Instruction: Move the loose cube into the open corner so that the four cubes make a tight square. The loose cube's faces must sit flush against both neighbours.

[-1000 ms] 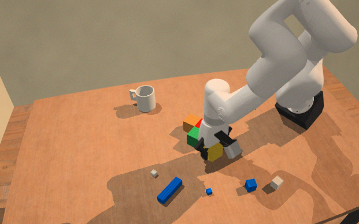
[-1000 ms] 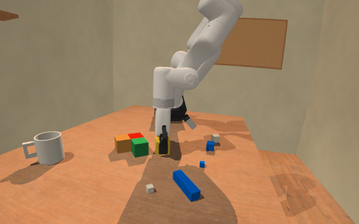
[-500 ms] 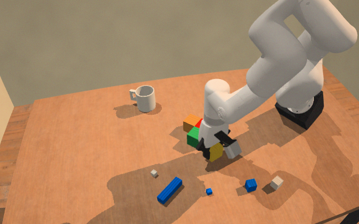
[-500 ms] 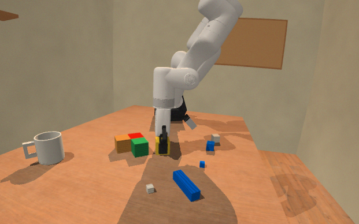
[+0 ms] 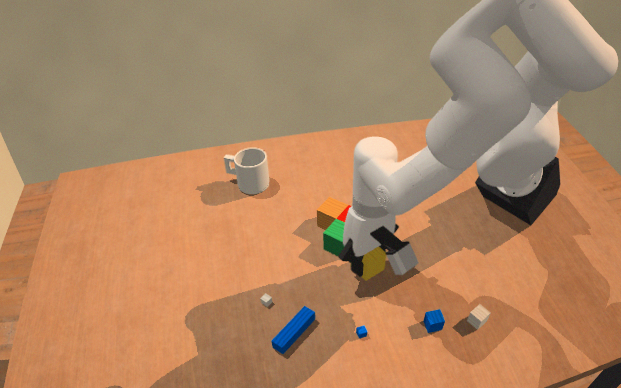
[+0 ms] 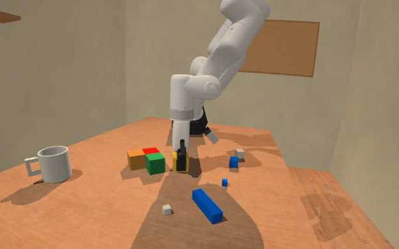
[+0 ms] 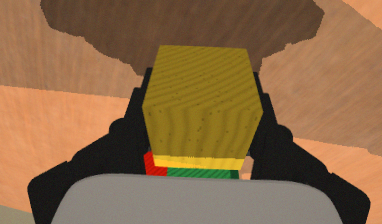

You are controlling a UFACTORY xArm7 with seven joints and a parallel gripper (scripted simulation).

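The green cube is 6 cm ahead of my hand and 6 cm to the right of it. From my hand the other things lie so: yellow cube (right at my hand); then red cube (3 cm ahead, 10 cm to the right); then orange cube (7 cm ahead, 13 cm to the right).
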